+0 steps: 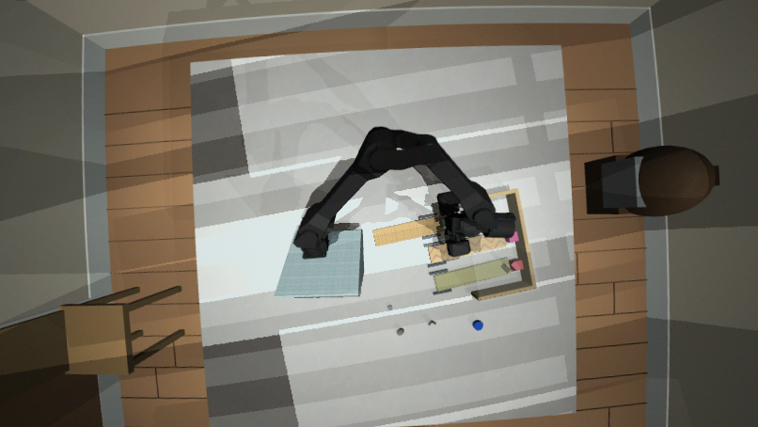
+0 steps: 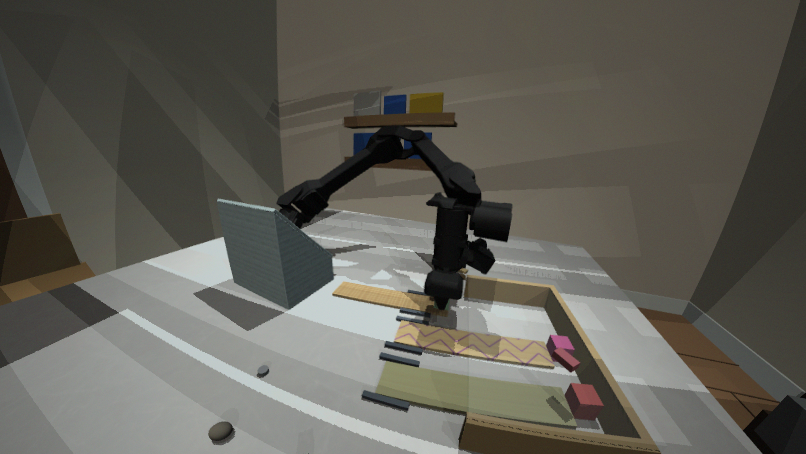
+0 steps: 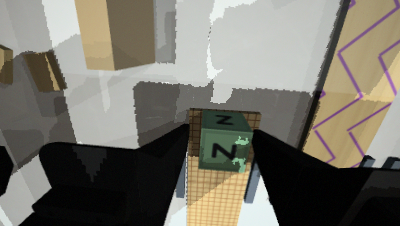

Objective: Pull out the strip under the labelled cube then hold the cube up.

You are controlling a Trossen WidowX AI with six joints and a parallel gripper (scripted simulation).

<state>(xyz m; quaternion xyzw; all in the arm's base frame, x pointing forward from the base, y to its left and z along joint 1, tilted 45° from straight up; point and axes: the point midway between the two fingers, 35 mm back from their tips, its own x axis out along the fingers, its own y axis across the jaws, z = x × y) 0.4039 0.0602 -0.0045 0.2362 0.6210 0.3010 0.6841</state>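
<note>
Right now the tan checked strip is 11 cm behind my gripper tip, 2 cm to the right of it and 1 cm below it. The rest, counted from my gripper tip: blue ball 9 cm ahead, 36 cm to the right, 1 cm below; green labelled cube 1 cm above; pebble 18 cm behind, 36 cm to the right, 1 cm below.
</note>
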